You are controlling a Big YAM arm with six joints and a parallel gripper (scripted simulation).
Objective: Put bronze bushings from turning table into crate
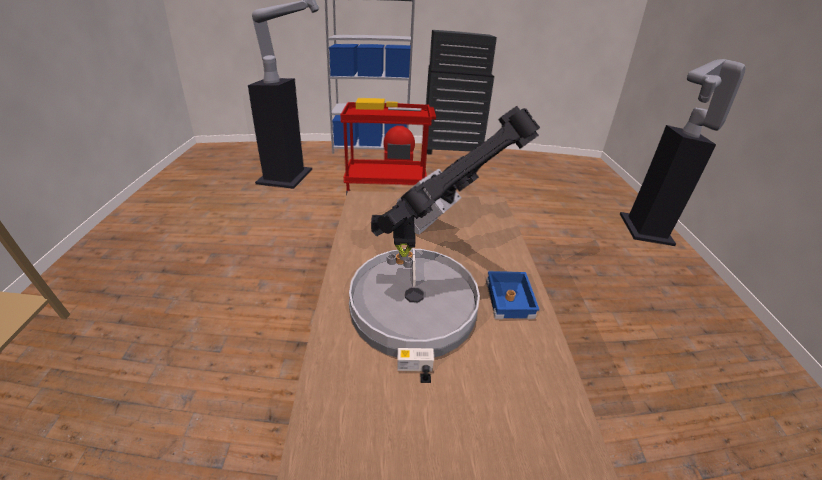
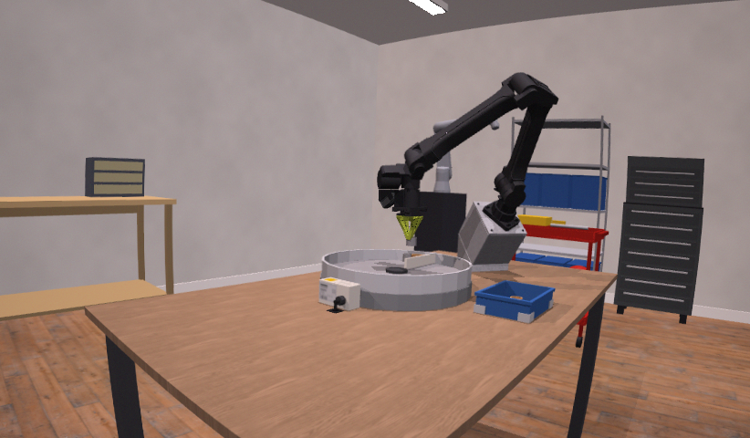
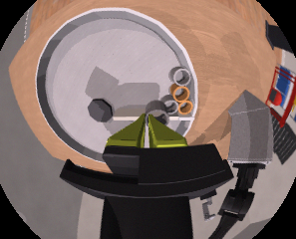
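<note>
My gripper is now 10 cm short of the turning table, 9 cm above it and 6 cm to the right of it. Round my hand: crate: 39 cm to the left, 12 cm below, 1 cm behind.
</note>
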